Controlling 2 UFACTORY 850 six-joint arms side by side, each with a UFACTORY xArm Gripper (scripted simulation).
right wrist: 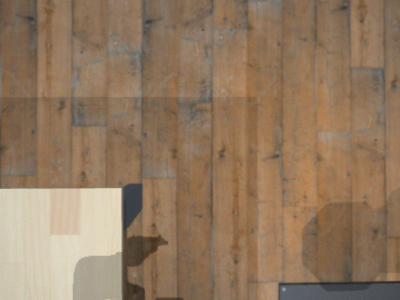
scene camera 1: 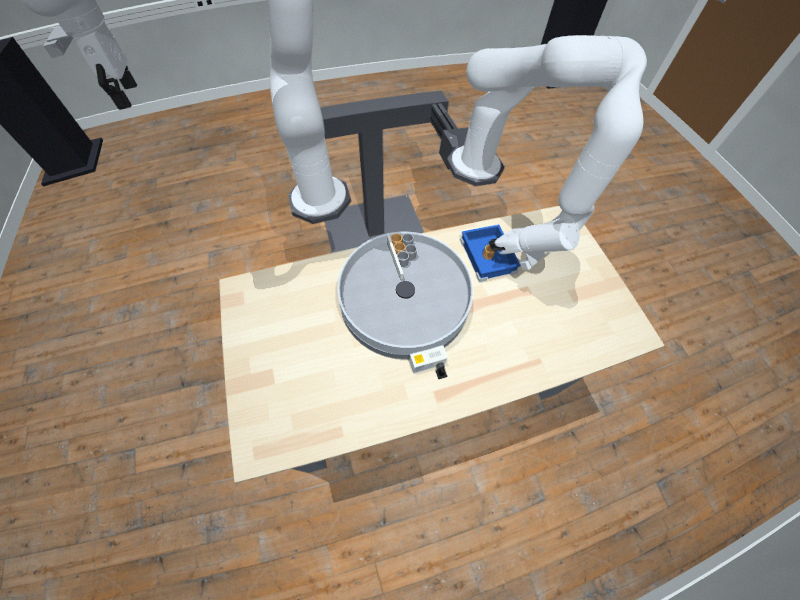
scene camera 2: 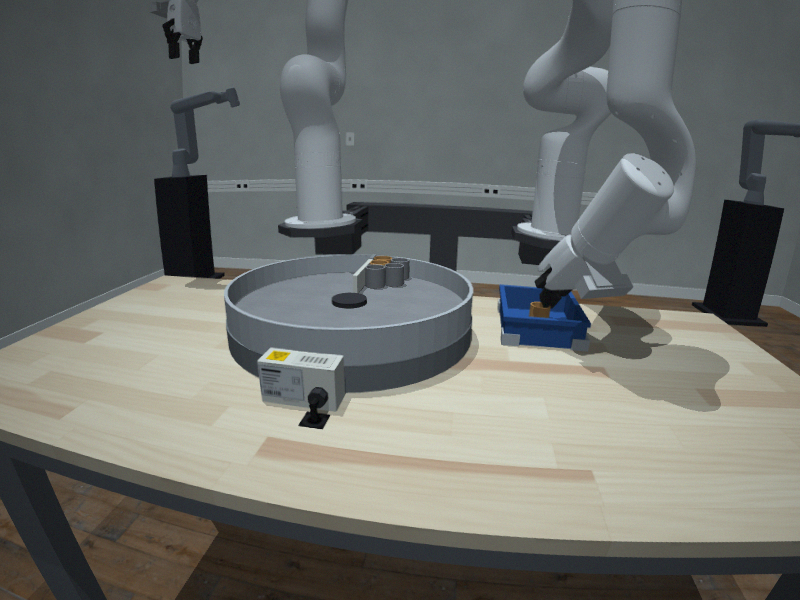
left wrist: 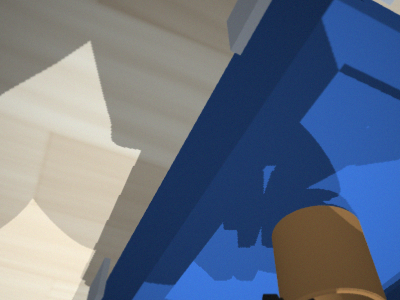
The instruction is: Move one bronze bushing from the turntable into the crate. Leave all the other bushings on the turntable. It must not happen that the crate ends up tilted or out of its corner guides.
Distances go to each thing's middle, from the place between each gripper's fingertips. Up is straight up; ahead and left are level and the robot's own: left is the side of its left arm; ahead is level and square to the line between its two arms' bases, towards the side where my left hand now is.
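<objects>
The blue crate (scene camera 2: 546,332) is 360 mm ahead of my right gripper (scene camera 1: 128,97), 920 mm to the left of it and 570 mm below it. As for the grey turntable (scene camera 1: 431,300), my right gripper is 540 mm above it, 430 mm short of it and 580 mm to the right of it.
The turntable is 80 mm ahead of my left hand, 360 mm to the right of it and 10 mm below it. And with the crate, my left gripper is now 20 mm to the left of it and 40 mm above it.
</objects>
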